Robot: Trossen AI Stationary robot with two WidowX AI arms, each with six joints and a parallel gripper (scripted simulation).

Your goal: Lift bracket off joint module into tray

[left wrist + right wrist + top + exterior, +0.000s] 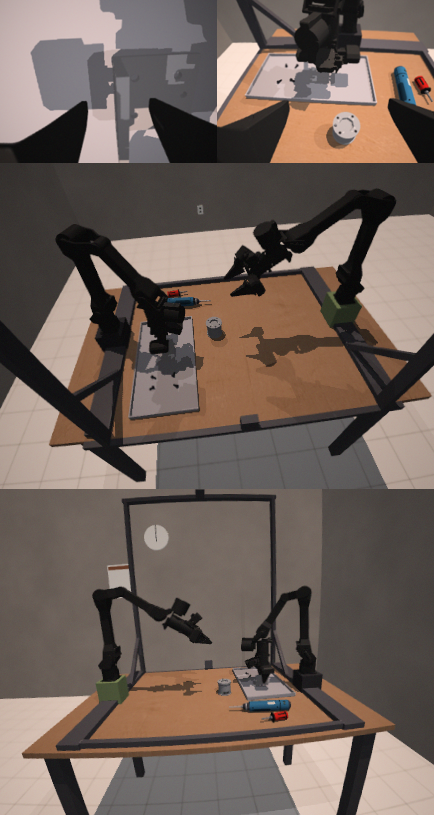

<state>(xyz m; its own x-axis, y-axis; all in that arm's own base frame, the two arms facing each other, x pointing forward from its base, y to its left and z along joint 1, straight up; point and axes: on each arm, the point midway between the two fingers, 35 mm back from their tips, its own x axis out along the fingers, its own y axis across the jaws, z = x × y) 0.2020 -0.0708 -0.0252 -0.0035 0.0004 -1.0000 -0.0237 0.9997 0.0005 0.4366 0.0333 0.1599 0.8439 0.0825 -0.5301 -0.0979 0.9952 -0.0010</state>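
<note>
The grey bracket lies 3 cm behind my left hand and 3 cm below it. The rest, counted from my left hand: grey tray (6 cm behind, 5 cm below); then grey joint module (6 cm ahead, 20 cm to the right, 3 cm below); then red screwdriver (32 cm ahead, 4 cm to the right, 4 cm below).
</note>
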